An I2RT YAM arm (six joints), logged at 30 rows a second.
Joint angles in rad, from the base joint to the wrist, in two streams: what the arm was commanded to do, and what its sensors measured. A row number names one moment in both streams.
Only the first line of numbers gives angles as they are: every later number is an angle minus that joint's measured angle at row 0.
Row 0, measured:
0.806, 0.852, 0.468, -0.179, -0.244, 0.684
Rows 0 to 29, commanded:
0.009, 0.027, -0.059, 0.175, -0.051, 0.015
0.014, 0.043, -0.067, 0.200, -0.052, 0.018
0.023, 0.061, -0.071, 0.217, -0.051, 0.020
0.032, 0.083, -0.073, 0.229, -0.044, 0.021
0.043, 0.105, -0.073, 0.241, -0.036, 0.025
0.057, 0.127, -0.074, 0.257, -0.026, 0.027
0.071, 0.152, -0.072, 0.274, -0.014, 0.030
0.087, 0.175, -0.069, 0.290, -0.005, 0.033
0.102, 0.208, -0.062, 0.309, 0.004, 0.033
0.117, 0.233, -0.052, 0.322, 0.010, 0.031
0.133, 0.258, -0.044, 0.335, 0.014, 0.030
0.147, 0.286, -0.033, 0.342, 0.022, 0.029
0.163, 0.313, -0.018, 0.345, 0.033, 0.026
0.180, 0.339, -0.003, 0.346, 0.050, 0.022
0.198, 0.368, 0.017, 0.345, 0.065, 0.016
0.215, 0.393, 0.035, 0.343, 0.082, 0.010
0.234, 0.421, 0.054, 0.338, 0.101, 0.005
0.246, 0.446, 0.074, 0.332, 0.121, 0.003
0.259, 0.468, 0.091, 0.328, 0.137, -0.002
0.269, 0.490, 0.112, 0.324, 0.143, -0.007
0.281, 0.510, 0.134, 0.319, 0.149, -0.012
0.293, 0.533, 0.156, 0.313, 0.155, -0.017
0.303, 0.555, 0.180, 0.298, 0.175, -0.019
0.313, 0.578, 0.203, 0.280, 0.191, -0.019
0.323, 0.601, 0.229, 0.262, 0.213, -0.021
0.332, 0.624, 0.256, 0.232, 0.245, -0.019
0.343, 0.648, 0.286, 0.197, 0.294, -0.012
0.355, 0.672, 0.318, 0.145, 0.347, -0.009
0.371, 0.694, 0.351, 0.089, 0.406, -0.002
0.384, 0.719, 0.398, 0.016, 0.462, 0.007
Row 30, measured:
0.341, 0.653, 0.282, 0.223, 0.229, -0.004
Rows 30 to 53, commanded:
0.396, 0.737, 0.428, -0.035, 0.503, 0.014
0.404, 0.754, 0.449, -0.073, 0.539, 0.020
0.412, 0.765, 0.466, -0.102, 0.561, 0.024
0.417, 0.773, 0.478, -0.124, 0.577, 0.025
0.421, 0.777, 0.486, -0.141, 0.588, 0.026
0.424, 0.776, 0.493, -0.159, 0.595, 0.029
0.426, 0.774, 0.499, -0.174, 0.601, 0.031
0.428, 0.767, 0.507, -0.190, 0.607, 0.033
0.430, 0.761, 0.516, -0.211, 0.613, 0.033
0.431, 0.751, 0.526, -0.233, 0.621, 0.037
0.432, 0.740, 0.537, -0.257, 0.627, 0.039
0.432, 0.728, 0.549, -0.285, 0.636, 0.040
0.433, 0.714, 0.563, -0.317, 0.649, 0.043
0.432, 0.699, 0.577, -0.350, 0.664, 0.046
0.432, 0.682, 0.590, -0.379, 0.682, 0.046
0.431, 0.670, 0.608, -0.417, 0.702, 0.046
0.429, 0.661, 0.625, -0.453, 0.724, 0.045
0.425, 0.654, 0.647, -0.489, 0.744, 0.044
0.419, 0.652, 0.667, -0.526, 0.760, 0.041
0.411, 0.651, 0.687, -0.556, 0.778, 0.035
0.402, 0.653, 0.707, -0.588, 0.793, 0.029
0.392, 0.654, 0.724, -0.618, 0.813, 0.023
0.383, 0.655, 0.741, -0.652, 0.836, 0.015
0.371, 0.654, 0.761, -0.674, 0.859, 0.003
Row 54, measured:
0.408, 0.668, 0.701, -0.498, 0.724, 0.028
